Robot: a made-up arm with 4 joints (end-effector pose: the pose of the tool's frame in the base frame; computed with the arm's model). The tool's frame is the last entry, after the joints. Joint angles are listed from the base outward.
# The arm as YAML. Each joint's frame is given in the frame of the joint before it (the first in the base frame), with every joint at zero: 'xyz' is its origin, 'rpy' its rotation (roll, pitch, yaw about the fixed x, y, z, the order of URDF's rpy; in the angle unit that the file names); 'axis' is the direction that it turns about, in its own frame. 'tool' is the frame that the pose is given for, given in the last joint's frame.
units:
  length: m
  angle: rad
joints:
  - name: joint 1
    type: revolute
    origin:
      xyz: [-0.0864, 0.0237, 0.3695]
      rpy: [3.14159, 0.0, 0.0]
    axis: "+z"
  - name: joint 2
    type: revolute
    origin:
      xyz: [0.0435, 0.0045, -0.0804]
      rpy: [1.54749, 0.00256, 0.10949]
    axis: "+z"
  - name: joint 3
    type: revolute
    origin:
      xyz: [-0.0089, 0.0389, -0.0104]
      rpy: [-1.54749, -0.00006, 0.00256]
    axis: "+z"
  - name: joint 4
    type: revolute
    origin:
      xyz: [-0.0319, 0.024, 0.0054]
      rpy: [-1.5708, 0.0, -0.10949]
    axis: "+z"
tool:
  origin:
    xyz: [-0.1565, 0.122, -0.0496]
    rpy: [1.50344, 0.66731, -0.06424]
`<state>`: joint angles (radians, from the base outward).
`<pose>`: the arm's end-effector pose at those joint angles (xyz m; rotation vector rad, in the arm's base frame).
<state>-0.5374 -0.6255 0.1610 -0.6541</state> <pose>-0.2017 -0.0062 0.5162 2.6842 1.5912 -0.0857</pose>
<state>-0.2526 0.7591 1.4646 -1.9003</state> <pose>0.0523 -0.0923 0.4646 -0.8798 0.9387 1.5542</pose>
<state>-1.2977 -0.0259 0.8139 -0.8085</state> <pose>-0.1262 0.0490 0.6024 -2.3666 -1.5896 1.2232</pose>
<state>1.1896 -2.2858 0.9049 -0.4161</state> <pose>0.0030 0.0547 0.3018 1.3102 -0.6407 1.7741</pose>
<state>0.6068 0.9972 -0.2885 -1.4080</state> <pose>0.0688 -0.0619 0.4901 -0.8241 -0.4754 1.7338</pose>
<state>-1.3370 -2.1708 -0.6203 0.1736</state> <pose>0.0769 0.0820 0.2747 0.1719 1.2059 2.7639</pose>
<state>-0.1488 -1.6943 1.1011 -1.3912</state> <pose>-0.1763 -0.0255 0.4818 -2.1252 -0.7864 -0.6335</pose>
